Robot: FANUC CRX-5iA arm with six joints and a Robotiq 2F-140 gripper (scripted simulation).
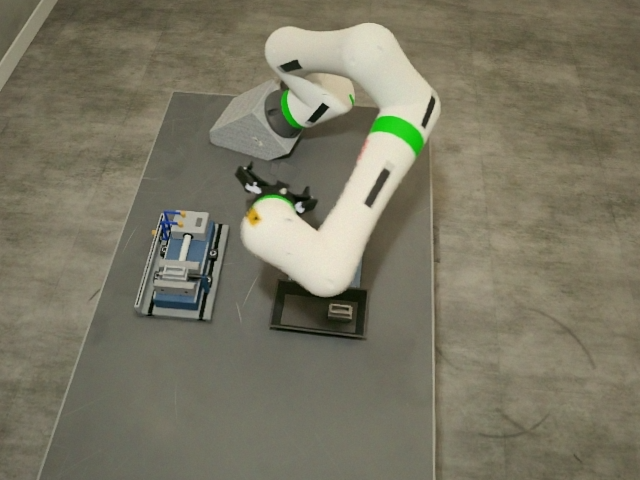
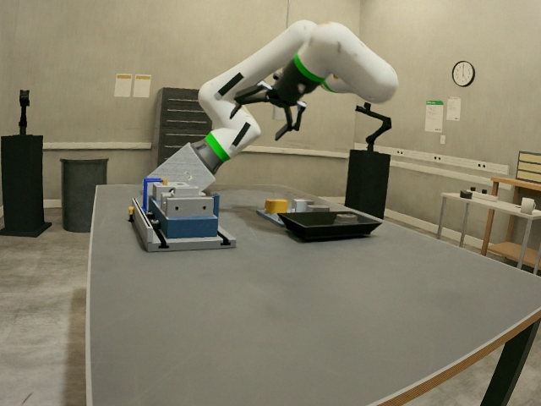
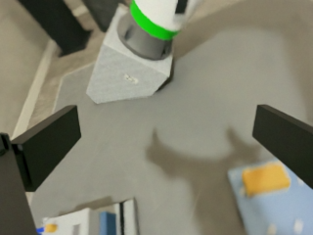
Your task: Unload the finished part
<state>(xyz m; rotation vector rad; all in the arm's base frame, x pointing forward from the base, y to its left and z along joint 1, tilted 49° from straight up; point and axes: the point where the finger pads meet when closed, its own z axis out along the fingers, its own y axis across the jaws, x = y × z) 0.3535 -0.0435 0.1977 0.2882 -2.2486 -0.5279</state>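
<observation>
Right now my hand is 24 cm short of the pocketed block, 19 cm to the left of it and 16 cm above it. Round my hand: orange block 3 cm behind, 9 cm to the left, 24 cm below; then light blue plate 2 cm ahead, 14 cm to the left, 26 cm below; then screw rod 15 cm ahead, 21 cm to the right, 18 cm below.
</observation>
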